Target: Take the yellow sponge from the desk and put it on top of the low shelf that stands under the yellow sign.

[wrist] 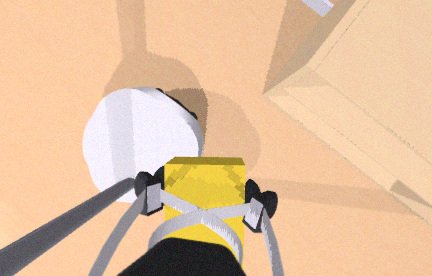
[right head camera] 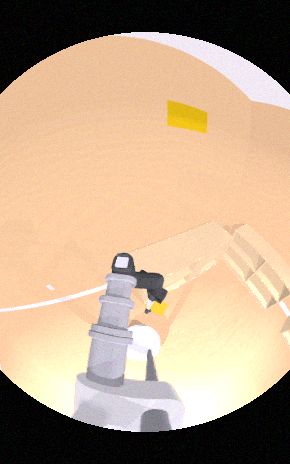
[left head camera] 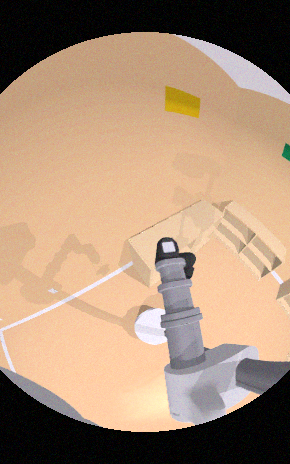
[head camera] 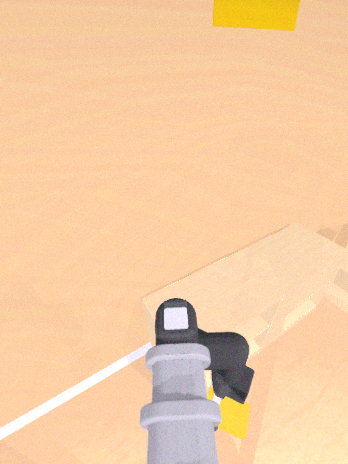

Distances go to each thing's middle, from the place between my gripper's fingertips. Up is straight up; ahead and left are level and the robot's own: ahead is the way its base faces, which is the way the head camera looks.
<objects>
The yellow sponge [head camera: 235, 416] is 1 cm behind my hand, 2 cm to the right of it and 2 cm above it.
</objects>
